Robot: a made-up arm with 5 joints. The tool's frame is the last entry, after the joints. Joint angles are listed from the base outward.
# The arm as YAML. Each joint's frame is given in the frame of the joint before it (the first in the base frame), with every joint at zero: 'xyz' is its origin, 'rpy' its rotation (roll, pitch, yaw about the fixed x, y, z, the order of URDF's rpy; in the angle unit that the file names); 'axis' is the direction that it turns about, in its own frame. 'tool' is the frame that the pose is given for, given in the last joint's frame.
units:
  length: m
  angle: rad
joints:
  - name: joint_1
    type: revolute
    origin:
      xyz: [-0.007, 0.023, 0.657]
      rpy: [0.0, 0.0, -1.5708]
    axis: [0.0, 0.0, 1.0]
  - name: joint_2
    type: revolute
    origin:
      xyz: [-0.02, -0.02, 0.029]
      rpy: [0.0, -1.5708, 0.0]
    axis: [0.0, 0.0, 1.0]
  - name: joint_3
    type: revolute
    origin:
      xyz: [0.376, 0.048, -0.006]
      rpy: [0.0, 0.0, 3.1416]
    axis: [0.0, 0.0, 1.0]
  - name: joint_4
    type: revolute
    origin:
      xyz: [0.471, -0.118, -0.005]
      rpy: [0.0, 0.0, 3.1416]
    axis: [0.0, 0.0, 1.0]
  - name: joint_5
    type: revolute
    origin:
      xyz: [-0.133, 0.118, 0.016]
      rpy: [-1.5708, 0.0, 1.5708]
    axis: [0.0, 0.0, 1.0]
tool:
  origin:
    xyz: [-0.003, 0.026, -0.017]
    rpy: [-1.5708, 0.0, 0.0]
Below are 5 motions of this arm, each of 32 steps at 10 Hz.
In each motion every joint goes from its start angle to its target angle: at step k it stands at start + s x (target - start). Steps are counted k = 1, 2, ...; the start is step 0. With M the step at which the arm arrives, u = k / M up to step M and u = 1 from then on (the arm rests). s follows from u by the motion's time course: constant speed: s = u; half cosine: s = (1 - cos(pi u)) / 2; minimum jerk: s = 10 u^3 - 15 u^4 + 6 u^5.
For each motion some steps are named. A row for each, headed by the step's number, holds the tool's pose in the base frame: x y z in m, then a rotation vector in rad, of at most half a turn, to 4 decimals.
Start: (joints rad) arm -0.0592 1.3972 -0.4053 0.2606 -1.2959
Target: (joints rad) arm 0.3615 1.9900 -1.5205 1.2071 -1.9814
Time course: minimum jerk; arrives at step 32
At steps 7, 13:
7: -0.0341 0.0401 0.1487 2.0251 1.9053 0.0553
13: -0.0063 0.0438 0.0604 2.0274 2.1842 0.1460

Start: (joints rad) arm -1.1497 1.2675 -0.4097 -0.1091 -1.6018
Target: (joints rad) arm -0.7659 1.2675 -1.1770 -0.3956 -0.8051
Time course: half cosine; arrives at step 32
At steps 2, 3, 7, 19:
2: 0.0571 -0.0638 0.1703 2.2668 0.5011 0.2427
3: 0.0597 -0.0690 0.1682 2.2537 0.4988 0.2366
7: 0.0820 -0.1088 0.1540 2.1536 0.4753 0.1947
19: 0.2662 -0.3062 0.1449 1.6235 0.1767 0.1172

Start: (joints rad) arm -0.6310 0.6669 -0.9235 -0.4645 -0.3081
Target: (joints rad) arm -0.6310 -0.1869 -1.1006 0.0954 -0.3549
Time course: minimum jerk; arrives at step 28
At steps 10, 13, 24, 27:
10: 0.5503 -0.3850 0.6630 1.0992 -0.7716 0.3370
13: 0.5559 -0.3890 0.7774 1.0405 -0.8137 0.4001
24: 0.4804 -0.3336 1.1056 0.8587 -0.9293 0.5770
27: 0.4743 -0.3292 1.1183 0.8507 -0.9339 0.5842

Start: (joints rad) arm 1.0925 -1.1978 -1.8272 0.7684 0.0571
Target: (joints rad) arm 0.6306 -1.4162 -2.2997 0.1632 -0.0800
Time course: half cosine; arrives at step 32
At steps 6, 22, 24, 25, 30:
6: -0.2269 -0.3653 1.5012 -1.6954 1.2626 -2.0228
22: -0.6069 -0.5188 1.2914 -0.5274 1.8303 -1.7412
24: -0.6492 -0.5175 1.2560 -0.3942 1.8544 -1.7005
25: -0.6673 -0.5157 1.2400 -0.3364 1.8626 -1.6822
30: -0.7224 -0.5056 1.1872 -0.1553 1.8788 -1.6219

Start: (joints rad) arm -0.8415 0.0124 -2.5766 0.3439 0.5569
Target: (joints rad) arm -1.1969 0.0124 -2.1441 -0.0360 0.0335
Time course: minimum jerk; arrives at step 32
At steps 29, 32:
29: 0.1390 -0.3488 1.5724 -0.1655 -1.6480 0.7664
32: 0.1385 -0.3502 1.5714 -0.1686 -1.6440 0.7635

